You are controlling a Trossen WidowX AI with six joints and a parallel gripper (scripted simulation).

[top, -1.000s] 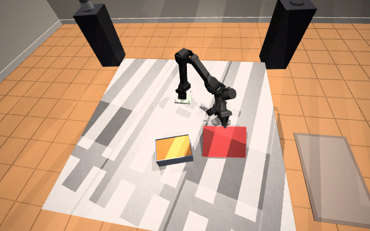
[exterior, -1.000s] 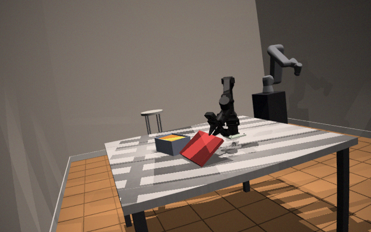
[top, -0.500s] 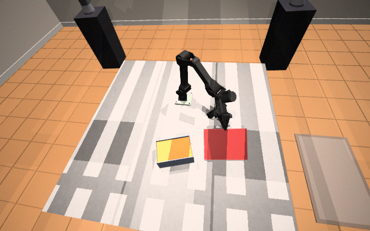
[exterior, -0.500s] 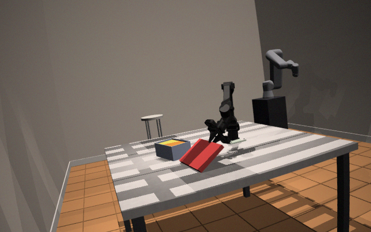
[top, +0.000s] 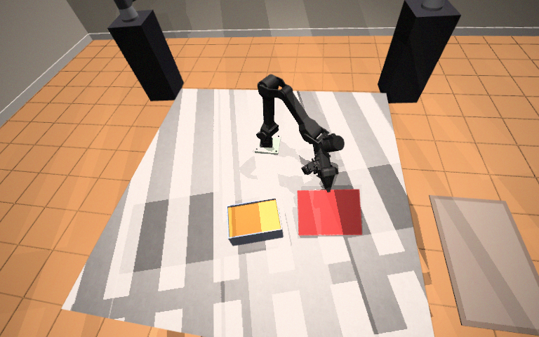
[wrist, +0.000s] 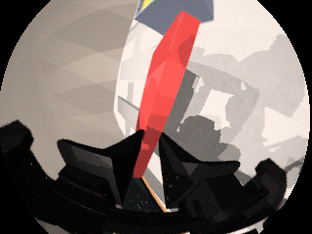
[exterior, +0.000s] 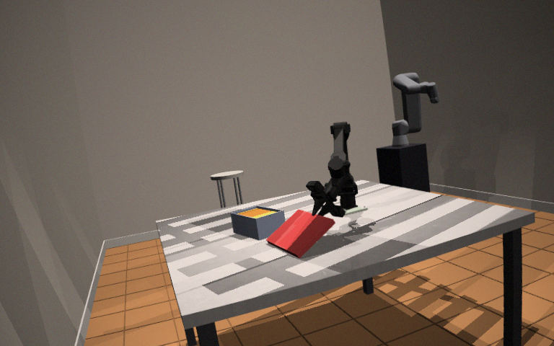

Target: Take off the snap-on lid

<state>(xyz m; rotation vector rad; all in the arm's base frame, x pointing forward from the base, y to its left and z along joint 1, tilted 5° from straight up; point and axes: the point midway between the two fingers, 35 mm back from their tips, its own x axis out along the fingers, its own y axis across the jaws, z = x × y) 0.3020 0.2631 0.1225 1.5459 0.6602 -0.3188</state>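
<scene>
My gripper tip is now 7 cm short of the red lid and 4 cm above it. The rest, counted from my gripper tip: blue-grey storage box (11 cm ahead, 30 cm to the right, 4 cm below).
</scene>
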